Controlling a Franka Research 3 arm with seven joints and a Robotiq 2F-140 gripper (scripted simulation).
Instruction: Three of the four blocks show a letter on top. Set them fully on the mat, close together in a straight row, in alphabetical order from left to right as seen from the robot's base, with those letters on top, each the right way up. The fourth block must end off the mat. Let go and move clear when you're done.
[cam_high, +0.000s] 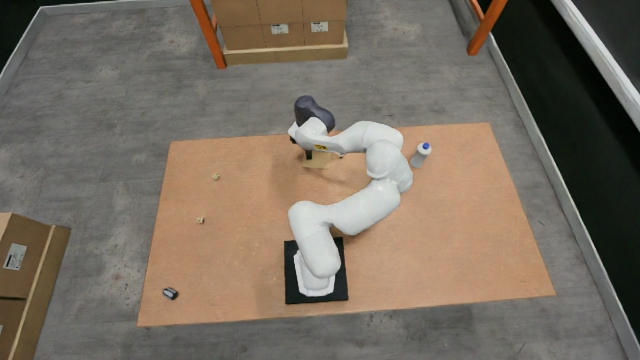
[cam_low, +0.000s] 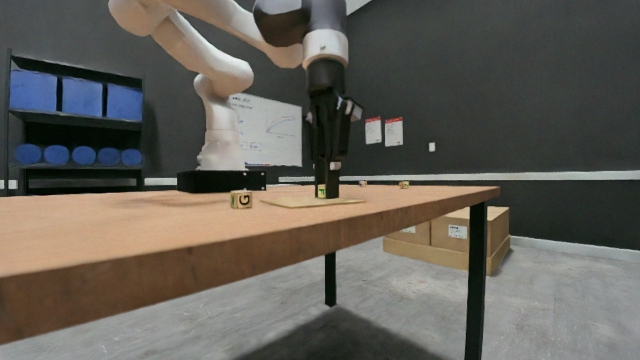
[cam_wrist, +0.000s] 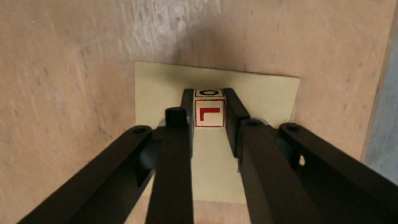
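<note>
Right now the pale yellow mat is 4 cm to the right of my hand and 4 cm below it. The rest, counted from my hand: block (11 cm behind, 47 cm to the left, 3 cm below); white bottle (6 cm behind, 55 cm to the right, 4 cm above); black object (66 cm behind, 61 cm to the left, 2 cm below).
</note>
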